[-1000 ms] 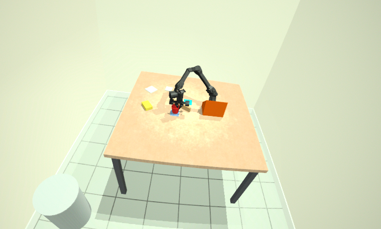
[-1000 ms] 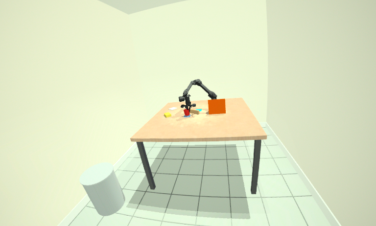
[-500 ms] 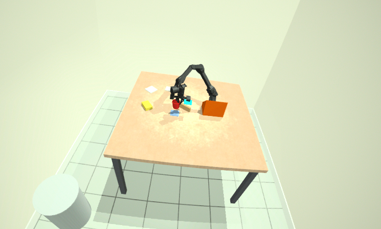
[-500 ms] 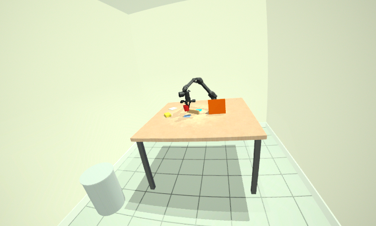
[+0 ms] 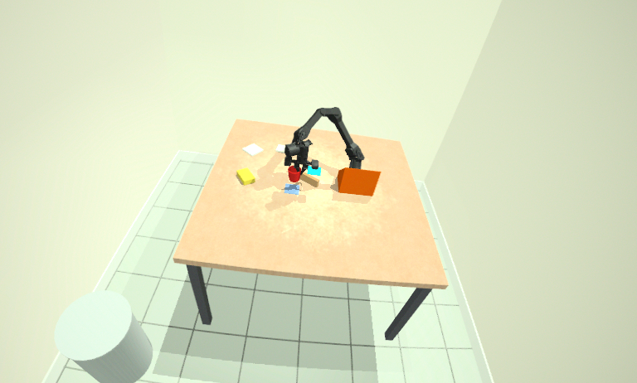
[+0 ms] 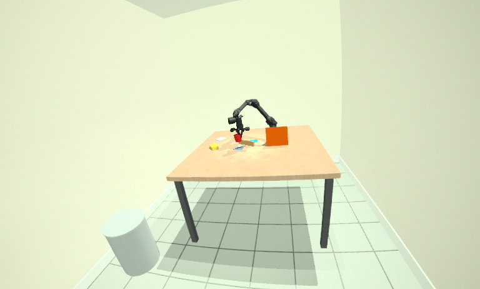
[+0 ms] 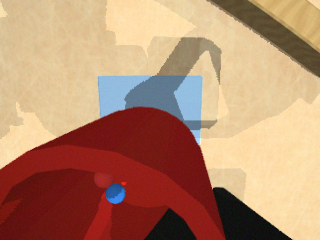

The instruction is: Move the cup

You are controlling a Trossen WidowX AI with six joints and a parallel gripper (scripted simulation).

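My gripper tip is now 4 cm short of the blue marble, 2 cm to the right of it and 2 cm above it. The rest, counted from my gripper tip: red cup: 3 cm ahead; blue pad: 12 cm below, 3 cm ahead, 1 cm to the left.
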